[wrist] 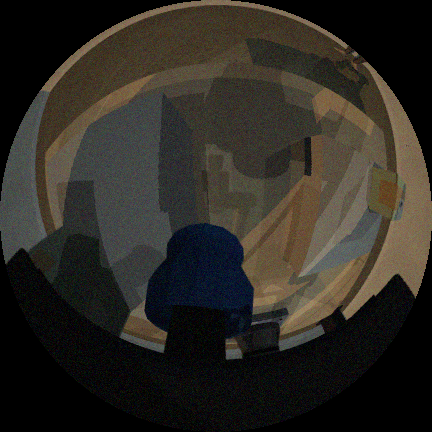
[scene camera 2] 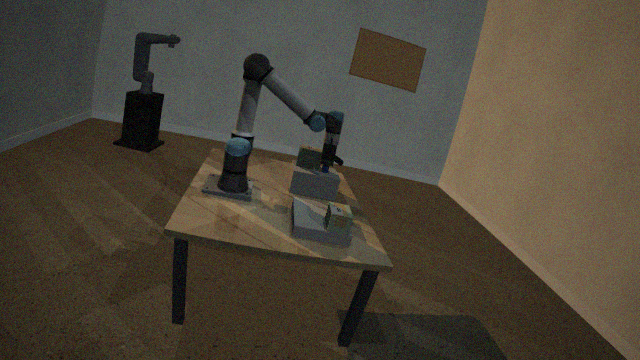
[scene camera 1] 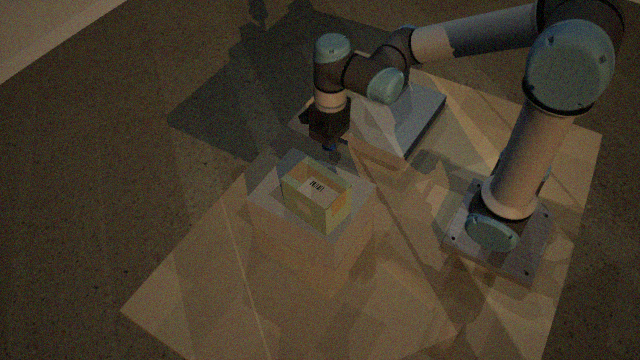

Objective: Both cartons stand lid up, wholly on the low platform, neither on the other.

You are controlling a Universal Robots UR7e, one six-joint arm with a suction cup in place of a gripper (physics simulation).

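Where they show: hand, tool point: (wrist: 203, 258) (scene camera 2: 324, 171); arm's base, link origin: (wrist: 256, 330) (scene camera 2: 232, 187).
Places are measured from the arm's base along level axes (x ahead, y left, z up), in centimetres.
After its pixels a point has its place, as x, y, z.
One green-yellow carton (scene camera 1: 305, 207) {33.8, 36.5, 15.5} (scene camera 2: 309, 157) {33.6, 27.7, 15.8} (wrist: 85, 275) {38.3, 27.4, 13.2} stands on the high platform (scene camera 1: 263, 193) {47.6, 36.3, 9.7} (scene camera 2: 314, 185) {39.3, 18.9, 4.0} (wrist: 120, 160) {47.1, 23.1, 9.7}, a barcode label on its upward face. The other carton (scene camera 2: 338, 217) {48.2, -29.6, 9.3} (wrist: 384, 192) {48.9, -16.2, 6.8} stands near one edge of the low platform (scene camera 1: 425, 107) {34.7, -22.2, 2.5} (scene camera 2: 310, 225) {38.5, -28.0, 2.5} (wrist: 350, 245) {35.5, -13.7, 2.5}, label upward; the arm hides it in scene camera 1. My gripper (scene camera 1: 329, 148) (scene camera 2: 325, 170) (wrist: 205, 235), a blue suction cup pointing down, is open and holds nothing. It is beside the high platform's edge facing the low platform, apart from both cartons. Dim light leaves its exact height unclear.
Both platforms stand on the wooden table (scene camera 1: 225, 290) {42.6, 57.7, -2.3} (scene camera 2: 250, 235) {16.3, -39.0, -2.3}. My arm's base plate (scene camera 1: 530, 250) {-11.6, 4.9, -0.6} (scene camera 2: 212, 186) {-9.2, -4.1, -0.4} is at one side, and the arm reaches over the low platform in scene camera 1. Another robot on a black pedestal (scene camera 2: 142, 120) stands far behind.
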